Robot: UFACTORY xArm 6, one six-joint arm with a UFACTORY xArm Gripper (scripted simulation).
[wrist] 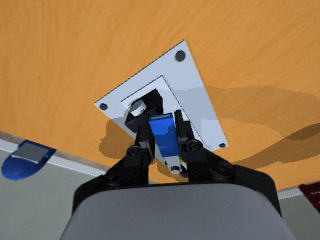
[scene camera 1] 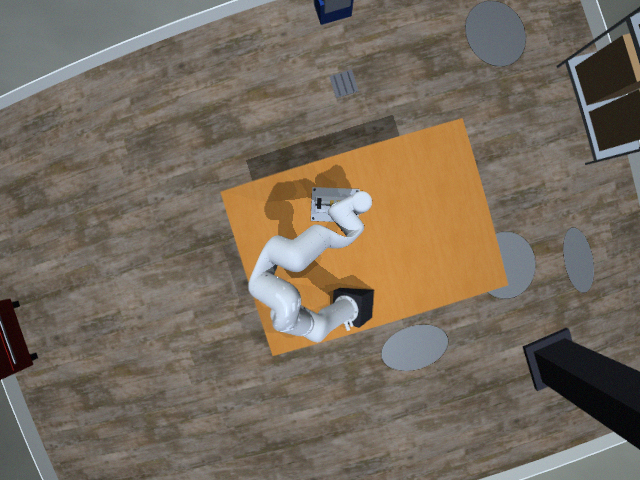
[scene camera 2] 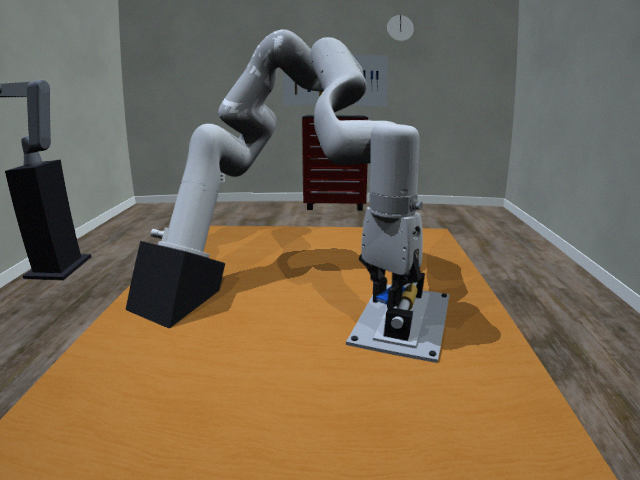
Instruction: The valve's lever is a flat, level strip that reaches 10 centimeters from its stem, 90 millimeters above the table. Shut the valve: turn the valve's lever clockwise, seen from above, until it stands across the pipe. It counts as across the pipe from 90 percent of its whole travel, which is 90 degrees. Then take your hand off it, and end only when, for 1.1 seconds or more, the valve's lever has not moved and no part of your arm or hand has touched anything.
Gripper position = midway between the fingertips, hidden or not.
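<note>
The gripper (scene camera 2: pixel 386 303) appears in the wrist view as well (wrist: pixel 163 121). A valve (scene camera 2: pixel 399 328), also visible in the wrist view (wrist: pixel 156 98), is part of the scene, and so is a baseplate (scene camera 2: pixel 428 345), which the wrist view shows too (wrist: pixel 177 67).
</note>
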